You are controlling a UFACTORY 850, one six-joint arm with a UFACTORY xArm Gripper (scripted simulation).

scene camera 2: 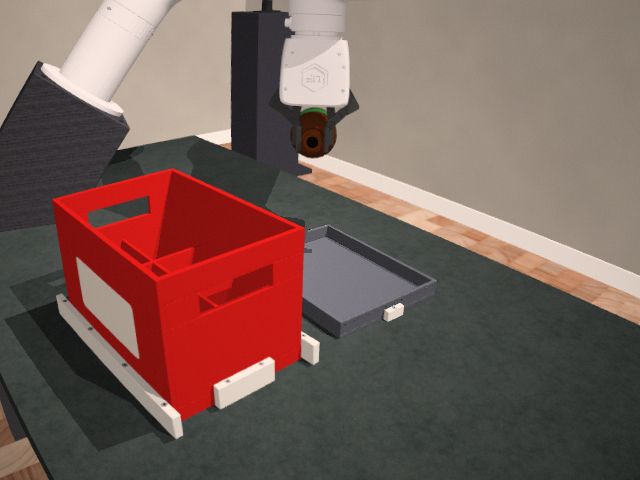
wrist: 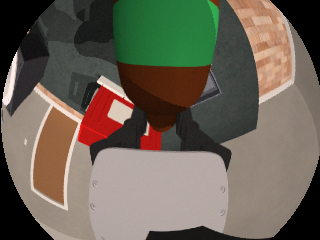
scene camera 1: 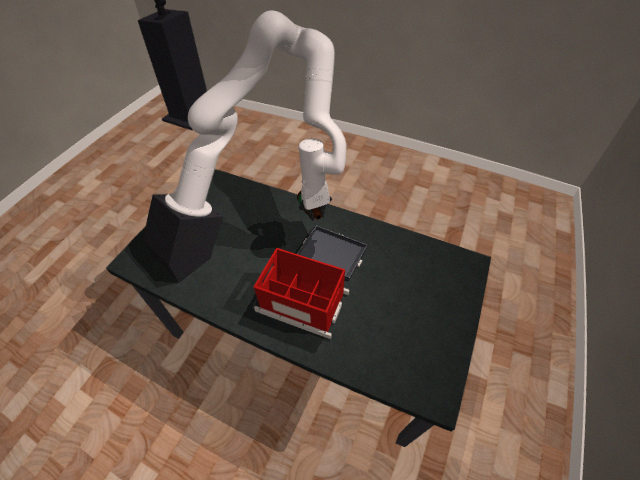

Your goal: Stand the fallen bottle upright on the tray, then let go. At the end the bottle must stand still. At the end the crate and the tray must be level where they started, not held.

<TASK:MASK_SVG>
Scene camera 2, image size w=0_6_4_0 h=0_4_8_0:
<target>gripper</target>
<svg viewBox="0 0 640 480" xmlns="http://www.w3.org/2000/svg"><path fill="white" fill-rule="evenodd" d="M291 35L291 38L286 38L284 43L280 88L278 87L268 104L271 108L280 112L292 125L292 146L296 146L296 152L301 152L302 125L299 119L301 107L326 107L328 120L324 128L324 153L328 154L328 147L333 147L334 127L345 116L359 109L359 104L350 89L347 40L342 40L342 37Z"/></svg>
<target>brown bottle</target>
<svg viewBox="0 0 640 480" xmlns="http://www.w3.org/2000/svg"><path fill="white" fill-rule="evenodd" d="M312 107L303 110L300 114L299 119L301 120L303 135L301 138L302 149L299 154L307 158L320 158L326 155L324 153L324 128L328 120L327 111L322 108Z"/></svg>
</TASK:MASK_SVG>
